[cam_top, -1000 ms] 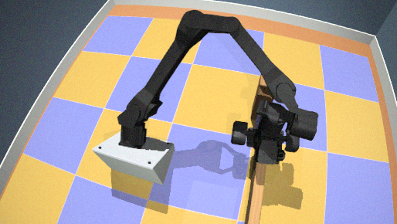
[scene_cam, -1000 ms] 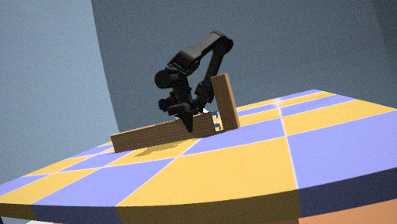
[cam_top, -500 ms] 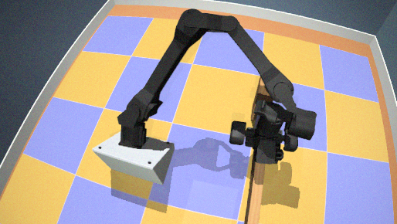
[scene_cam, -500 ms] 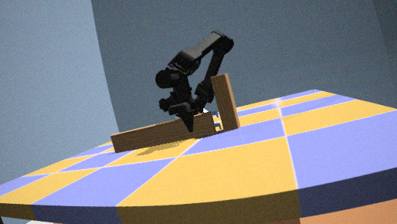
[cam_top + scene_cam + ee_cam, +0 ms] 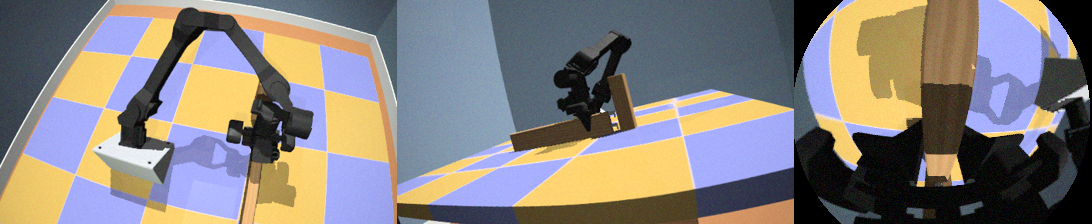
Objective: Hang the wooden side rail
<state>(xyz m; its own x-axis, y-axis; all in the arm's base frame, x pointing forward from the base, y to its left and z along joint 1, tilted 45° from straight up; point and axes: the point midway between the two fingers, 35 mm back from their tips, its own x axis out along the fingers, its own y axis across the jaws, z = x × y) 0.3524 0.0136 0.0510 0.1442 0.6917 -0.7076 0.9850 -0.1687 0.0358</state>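
Now: gripper tip 10 mm short of the headboard post, 130 mm to the right of it and 60 mm below it.
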